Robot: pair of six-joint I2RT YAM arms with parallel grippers.
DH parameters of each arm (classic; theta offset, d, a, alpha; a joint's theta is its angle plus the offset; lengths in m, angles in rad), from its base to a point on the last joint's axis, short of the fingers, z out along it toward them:
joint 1: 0 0.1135 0.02 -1.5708
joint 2: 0 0 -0.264 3.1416
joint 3: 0.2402 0 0.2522 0
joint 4: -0.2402 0 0.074 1.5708
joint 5: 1.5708 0 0 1.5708
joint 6: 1.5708 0.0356 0 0
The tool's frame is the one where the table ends.
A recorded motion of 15 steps. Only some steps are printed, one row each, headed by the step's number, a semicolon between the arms.
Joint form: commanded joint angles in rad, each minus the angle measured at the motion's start. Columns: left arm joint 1, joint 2, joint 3, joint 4, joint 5, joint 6; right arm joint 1, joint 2, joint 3, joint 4, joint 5, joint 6.
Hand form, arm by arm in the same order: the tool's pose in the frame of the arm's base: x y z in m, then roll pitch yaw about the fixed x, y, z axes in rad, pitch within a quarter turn. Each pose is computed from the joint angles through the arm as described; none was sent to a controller.
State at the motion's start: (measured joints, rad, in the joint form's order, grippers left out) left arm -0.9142 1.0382 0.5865 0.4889 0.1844 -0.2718; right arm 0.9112 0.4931 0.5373 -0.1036 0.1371 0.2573
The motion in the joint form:
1: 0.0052 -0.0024 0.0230 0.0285 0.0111 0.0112; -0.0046 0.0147 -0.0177 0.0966 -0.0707 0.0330
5: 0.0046 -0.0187 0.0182 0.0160 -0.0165 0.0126; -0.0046 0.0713 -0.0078 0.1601 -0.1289 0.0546
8: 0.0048 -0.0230 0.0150 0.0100 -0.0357 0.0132; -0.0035 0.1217 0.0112 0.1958 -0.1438 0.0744
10: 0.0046 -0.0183 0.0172 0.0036 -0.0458 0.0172; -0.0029 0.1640 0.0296 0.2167 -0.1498 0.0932
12: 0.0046 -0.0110 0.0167 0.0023 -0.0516 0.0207; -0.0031 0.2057 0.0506 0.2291 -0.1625 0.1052
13: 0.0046 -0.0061 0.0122 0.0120 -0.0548 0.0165; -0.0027 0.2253 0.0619 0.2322 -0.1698 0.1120
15: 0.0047 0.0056 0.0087 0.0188 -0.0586 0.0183; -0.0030 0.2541 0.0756 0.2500 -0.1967 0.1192
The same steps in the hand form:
1: 0.1431 -0.1949 0.3039 -1.2141 1.3123 -2.3303; 0.0901 0.1112 0.3053 1.5541 1.2801 2.3950
5: 0.1419 -0.1921 0.3044 -1.2177 1.3113 -2.3068; 0.0948 0.1206 0.3085 1.5005 1.2580 2.4023
8: 0.1420 -0.1910 0.3035 -1.2369 1.3111 -2.3059; 0.0997 0.1281 0.3122 1.4914 1.2383 2.4101
10: 0.1429 -0.1917 0.3026 -1.2671 1.3156 -2.3250; 0.1042 0.1342 0.3150 1.5041 1.2199 2.4292
12: 0.1439 -0.1927 0.3007 -1.2995 1.3198 -2.3503; 0.1085 0.1405 0.3174 1.5296 1.2084 2.4658
13: 0.1444 -0.1931 0.2991 -1.3027 1.3155 -2.3505; 0.1105 0.1436 0.3187 1.5447 1.2017 2.4877
15: 0.1458 -0.1946 0.2960 -1.3343 1.3180 -2.3771; 0.1131 0.1485 0.3209 1.5379 1.1948 2.5080

